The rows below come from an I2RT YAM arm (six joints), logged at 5 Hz.
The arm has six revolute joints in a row. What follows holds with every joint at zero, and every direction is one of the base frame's.
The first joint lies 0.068 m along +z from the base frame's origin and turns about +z.
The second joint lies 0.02 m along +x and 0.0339 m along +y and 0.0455 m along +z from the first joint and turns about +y.
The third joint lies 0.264 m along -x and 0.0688 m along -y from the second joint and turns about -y.
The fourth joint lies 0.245 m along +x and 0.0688 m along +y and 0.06 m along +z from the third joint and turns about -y.
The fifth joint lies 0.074 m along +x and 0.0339 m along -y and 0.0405 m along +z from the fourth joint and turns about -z.
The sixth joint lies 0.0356 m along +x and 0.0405 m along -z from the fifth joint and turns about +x.
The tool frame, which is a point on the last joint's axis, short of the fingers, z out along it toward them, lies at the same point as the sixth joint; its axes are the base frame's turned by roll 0, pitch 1.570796 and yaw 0 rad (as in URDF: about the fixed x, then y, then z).
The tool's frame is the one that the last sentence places.
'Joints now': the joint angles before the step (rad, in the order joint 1, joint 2, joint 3, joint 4, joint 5, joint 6). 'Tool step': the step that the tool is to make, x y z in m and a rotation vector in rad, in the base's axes. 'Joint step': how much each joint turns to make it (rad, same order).
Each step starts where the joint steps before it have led.
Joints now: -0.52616 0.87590 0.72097 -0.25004 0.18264 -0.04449
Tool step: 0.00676 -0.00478 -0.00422 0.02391 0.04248 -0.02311
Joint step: 0.00003 0.04909 0.01996 -0.02138 0.02130 0.00922
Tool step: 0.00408 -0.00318 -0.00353 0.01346 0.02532 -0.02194
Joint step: -0.00002 0.03060 0.00920 -0.00920 0.02002 0.00919
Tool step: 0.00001 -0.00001 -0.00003 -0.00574 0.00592 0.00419
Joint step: -0.00002 0.00010 -0.00001 -0.00008 -0.00001 -0.00921
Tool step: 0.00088 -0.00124 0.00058 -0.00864 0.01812 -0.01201
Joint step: 0.00004 0.00919 0.00919 -0.00921 0.01844 -0.00918
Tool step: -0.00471 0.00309 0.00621 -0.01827 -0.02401 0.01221
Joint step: -0.00005 -0.03212 0.00000 -0.00001 -0.00915 -0.00923
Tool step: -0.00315 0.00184 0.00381 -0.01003 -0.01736 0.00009
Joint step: 0.00003 -0.02002 0.00003 -0.00001 -0.00007 0.00002
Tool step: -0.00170 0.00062 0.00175 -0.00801 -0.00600 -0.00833
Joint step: 0.00000 -0.00925 -0.00004 0.00000 0.00921 0.00000
